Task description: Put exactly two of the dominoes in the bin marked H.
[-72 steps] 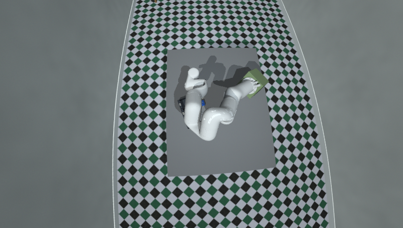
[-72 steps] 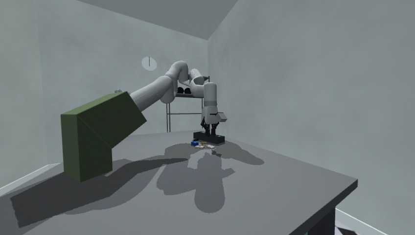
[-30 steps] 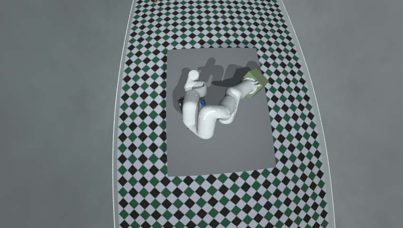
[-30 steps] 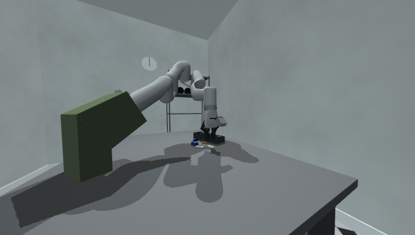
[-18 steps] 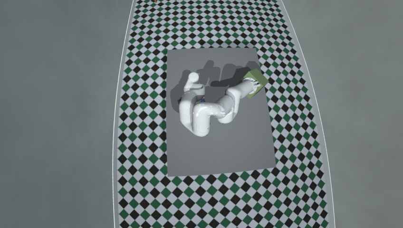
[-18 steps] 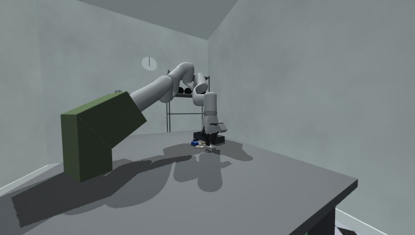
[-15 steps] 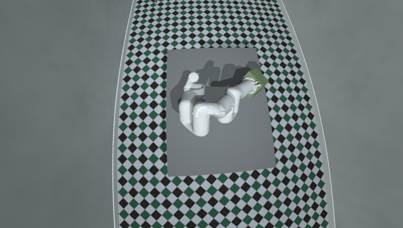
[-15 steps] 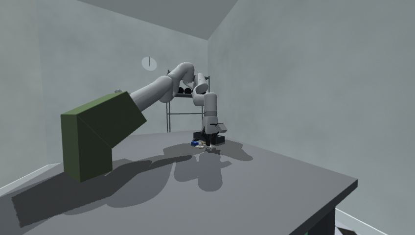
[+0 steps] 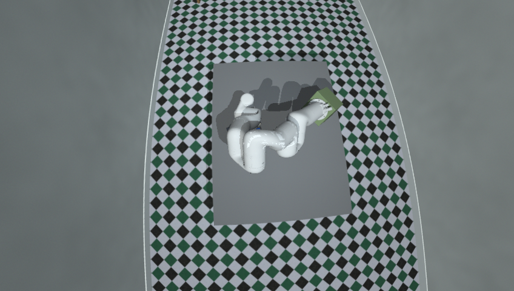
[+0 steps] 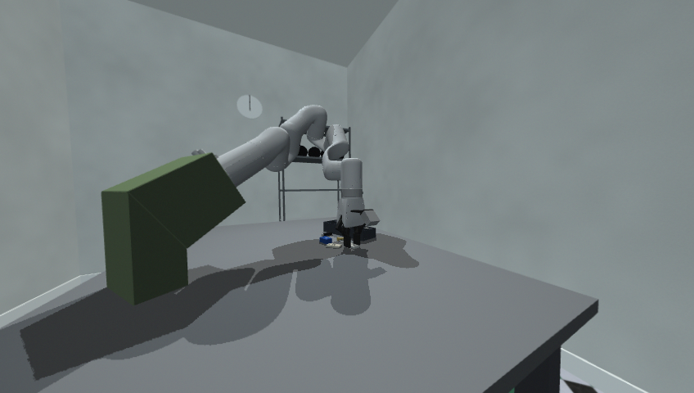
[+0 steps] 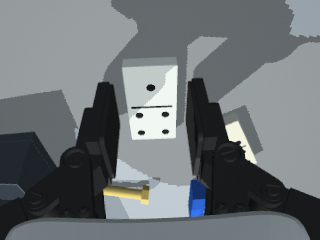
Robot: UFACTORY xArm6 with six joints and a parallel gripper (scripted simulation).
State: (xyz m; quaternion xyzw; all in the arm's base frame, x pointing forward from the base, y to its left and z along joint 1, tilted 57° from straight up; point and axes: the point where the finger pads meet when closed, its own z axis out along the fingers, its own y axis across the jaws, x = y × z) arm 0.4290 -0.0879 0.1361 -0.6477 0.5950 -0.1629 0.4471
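Right now the white domino is 2 cm below my hand. From my hand the other things lie so: cream domino 6 cm behind, 2 cm to the left, 2 cm below; yellow bolt 9 cm to the left, 2 cm below, 2 cm behind; blue block 10 cm to the left, 8 cm behind, 1 cm below.
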